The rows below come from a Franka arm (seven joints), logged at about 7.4 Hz.
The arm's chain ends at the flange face. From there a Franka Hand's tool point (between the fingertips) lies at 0.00 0.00 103.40 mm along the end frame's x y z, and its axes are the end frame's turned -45 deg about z.
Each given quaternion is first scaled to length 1.
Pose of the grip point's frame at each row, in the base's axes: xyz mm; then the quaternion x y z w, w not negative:
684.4 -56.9 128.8 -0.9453 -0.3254 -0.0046 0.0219
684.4 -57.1 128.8 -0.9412 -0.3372 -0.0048 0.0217
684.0 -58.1 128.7 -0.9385 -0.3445 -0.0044 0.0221
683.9 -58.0 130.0 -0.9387 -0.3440 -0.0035 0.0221
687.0 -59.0 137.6 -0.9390 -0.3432 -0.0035 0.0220
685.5 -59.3 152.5 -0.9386 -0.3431 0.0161 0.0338
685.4 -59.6 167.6 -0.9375 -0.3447 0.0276 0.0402
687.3 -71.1 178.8 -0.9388 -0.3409 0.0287 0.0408
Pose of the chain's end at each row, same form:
685.0 -61.5 232.1 -0.9979 0.0611 0.0041 0.0220
685.0 -61.7 232.1 -0.9986 0.0486 0.0039 0.0219
684.7 -62.7 232.0 -0.9989 0.0409 0.0044 0.0221
684.8 -62.5 233.3 -0.9989 0.0414 0.0052 0.0218
687.9 -63.5 240.9 -0.9989 0.0423 0.0052 0.0217
691.0 -64.7 255.6 -0.9984 0.0422 0.0278 0.0251
693.6 -65.4 270.5 -0.9980 0.0403 0.0409 0.0266
695.7 -77.0 281.7 -0.9978 0.0443 0.0421 0.0267

